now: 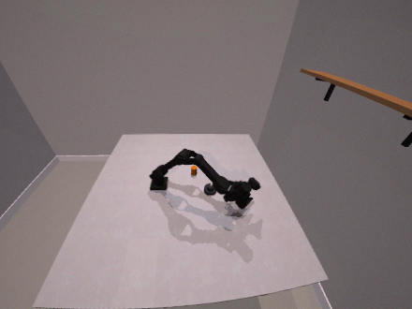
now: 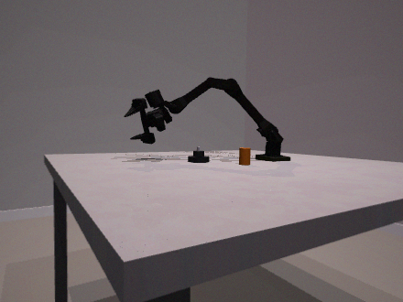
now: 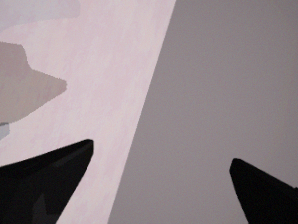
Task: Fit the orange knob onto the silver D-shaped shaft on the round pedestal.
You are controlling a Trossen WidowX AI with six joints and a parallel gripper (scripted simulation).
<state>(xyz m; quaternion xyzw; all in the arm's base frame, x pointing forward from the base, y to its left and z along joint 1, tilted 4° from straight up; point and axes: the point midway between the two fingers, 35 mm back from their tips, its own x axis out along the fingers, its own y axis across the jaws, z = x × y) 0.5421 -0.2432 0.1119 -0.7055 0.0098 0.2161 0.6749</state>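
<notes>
Now: the orange knob 330 mm behind my gripper tip, 310 mm to the left of it and 80 mm below it. From my gripper tip the other things lie so: black pedestal (230 mm behind, 140 mm to the left, 100 mm below).
</notes>
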